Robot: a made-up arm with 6 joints. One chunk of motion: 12 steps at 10 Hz.
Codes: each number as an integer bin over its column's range. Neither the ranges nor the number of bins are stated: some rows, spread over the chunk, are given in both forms.
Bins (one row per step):
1: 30 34 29 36 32 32
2: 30 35 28 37 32 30
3: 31 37 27 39 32 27
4: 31 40 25 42 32 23
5: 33 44 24 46 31 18
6: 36 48 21 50 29 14
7: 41 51 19 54 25 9
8: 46 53 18 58 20 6
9: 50 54 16 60 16 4
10: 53 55 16 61 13 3
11: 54 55 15 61 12 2
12: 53 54 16 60 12 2
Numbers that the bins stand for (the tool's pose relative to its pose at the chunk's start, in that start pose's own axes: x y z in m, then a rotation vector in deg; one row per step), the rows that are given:
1: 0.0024 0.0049 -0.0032 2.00 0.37 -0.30
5: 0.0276 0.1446 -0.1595 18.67 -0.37 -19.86
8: 0.1370 0.2703 -0.3471 38.67 -8.40 -36.62
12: 0.1959 0.2843 -0.4097 42.00 -14.24 -42.21
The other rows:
2: 0.0024 0.0189 -0.0344 3.67 0.37 -3.10
3: 0.0108 0.0468 -0.0657 7.00 0.37 -7.29
4: 0.0108 0.0887 -0.1283 12.00 0.37 -12.87
6: 0.0529 0.2005 -0.2533 25.33 -1.83 -25.44
7: 0.0949 0.2424 -0.3159 32.00 -4.75 -32.43
9: 0.1706 0.2843 -0.4097 42.00 -11.32 -39.41
10: 0.1959 0.2983 -0.4097 43.67 -13.51 -40.81
11: 0.2043 0.2983 -0.4410 43.67 -14.24 -42.21

